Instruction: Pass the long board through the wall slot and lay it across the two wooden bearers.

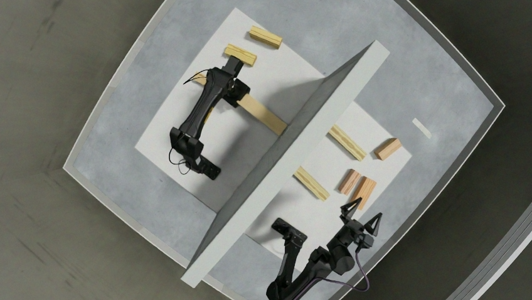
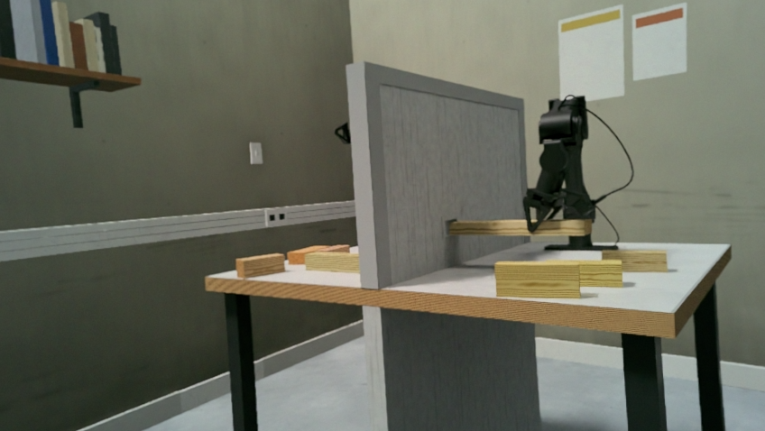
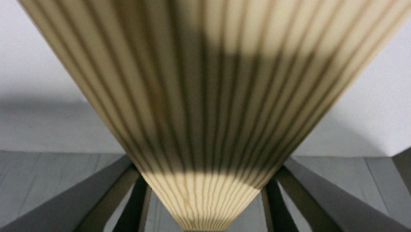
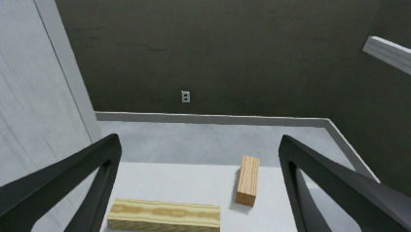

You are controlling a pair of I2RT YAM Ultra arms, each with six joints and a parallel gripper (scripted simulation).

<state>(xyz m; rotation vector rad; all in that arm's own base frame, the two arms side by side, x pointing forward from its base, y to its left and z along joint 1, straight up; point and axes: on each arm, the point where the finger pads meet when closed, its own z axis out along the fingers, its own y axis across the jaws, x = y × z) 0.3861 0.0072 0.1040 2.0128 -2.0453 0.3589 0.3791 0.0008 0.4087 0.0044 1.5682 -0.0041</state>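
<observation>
My left gripper is now 5 cm to the left of the long board. Also, from my left hand: offcut: 28 cm ahead, 70 cm to the right, 8 cm below; then wooden bearer: 16 cm ahead, 50 cm to the right, 8 cm below.
</observation>
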